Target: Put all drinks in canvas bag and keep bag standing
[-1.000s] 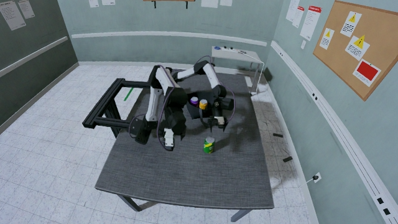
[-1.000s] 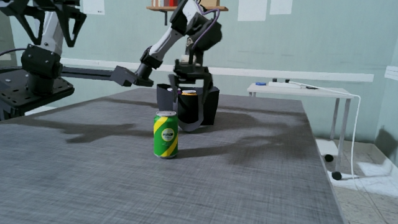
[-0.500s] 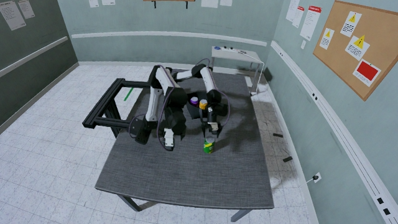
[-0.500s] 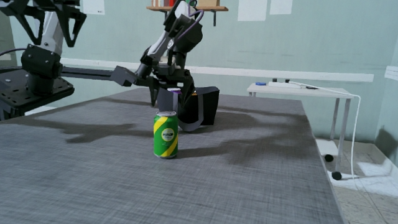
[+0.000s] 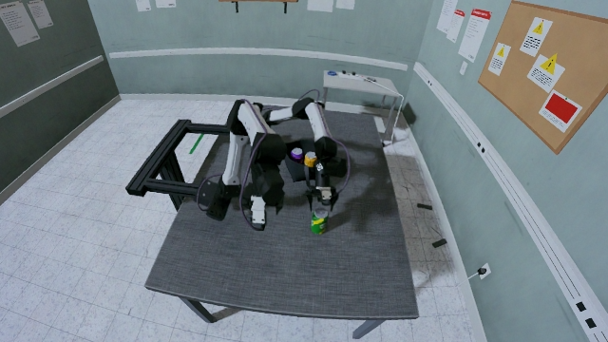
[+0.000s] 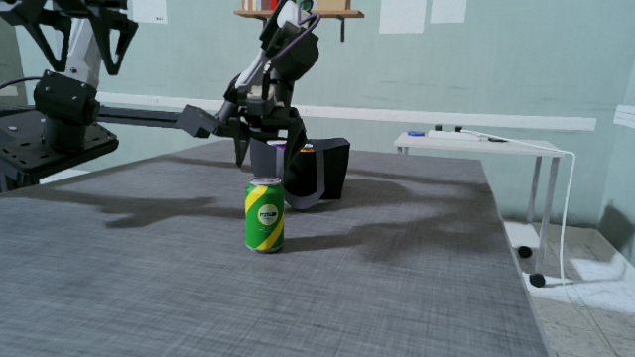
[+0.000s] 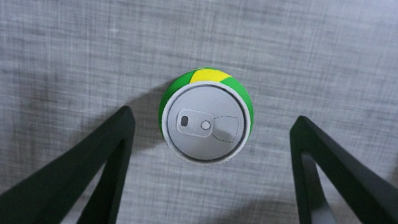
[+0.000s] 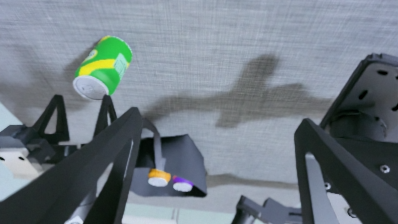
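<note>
The yellow can lies 90 mm below my left hand and 10 mm to the left of it. Also, from my left hand: purple can: 370 mm to the left, 190 mm behind, 90 mm below; orange can: 360 mm to the left, 110 mm behind, 90 mm below.
</note>
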